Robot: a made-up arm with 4 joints. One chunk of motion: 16 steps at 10 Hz.
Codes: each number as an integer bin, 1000 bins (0 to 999) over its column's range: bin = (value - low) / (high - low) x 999, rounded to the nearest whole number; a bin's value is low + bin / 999 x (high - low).
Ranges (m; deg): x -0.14..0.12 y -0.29..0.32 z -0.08..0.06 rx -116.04..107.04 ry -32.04..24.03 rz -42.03..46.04
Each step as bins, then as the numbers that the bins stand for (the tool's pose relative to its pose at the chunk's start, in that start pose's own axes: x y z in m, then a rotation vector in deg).
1 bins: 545 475 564 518 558 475
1 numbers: 0.0018 0.0000 -0.0010 -0.37 -0.72 -0.15
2 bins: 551 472 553 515 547 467
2 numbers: 0.0034 -0.0018 -0.0025 -1.04 -1.34 -0.86
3 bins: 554 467 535 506 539 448
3 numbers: 0.0042 -0.0048 -0.0050 -3.05 -1.79 -2.54
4 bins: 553 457 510 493 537 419
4 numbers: 0.0039 -0.0110 -0.0085 -5.95 -1.90 -5.09
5 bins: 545 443 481 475 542 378
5 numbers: 0.0018 -0.0195 -0.0126 -9.97 -1.62 -8.71
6 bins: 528 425 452 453 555 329
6 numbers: -0.0026 -0.0305 -0.0167 -14.88 -0.89 -13.03
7 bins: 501 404 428 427 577 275
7 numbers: -0.0096 -0.0433 -0.0200 -20.69 0.34 -17.79
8 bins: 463 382 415 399 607 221
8 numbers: -0.0195 -0.0567 -0.0218 -26.94 2.03 -22.55
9 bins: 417 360 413 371 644 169
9 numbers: -0.0315 -0.0702 -0.0221 -33.19 4.11 -27.13
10 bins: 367 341 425 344 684 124
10 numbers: -0.0445 -0.0818 -0.0204 -39.22 6.35 -31.10
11 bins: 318 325 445 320 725 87
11 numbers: -0.0572 -0.0916 -0.0176 -44.58 8.65 -34.36
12 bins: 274 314 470 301 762 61
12 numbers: -0.0687 -0.0983 -0.0141 -48.83 10.73 -36.65
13 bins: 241 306 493 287 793 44
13 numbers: -0.0773 -0.1032 -0.0109 -51.95 12.47 -38.15
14 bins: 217 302 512 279 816 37
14 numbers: -0.0835 -0.1056 -0.0082 -53.74 13.76 -38.77
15 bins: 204 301 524 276 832 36
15 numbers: -0.0869 -0.1062 -0.0066 -54.41 14.66 -38.86
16 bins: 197 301 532 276 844 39
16 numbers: -0.0887 -0.1062 -0.0054 -54.41 15.33 -38.59
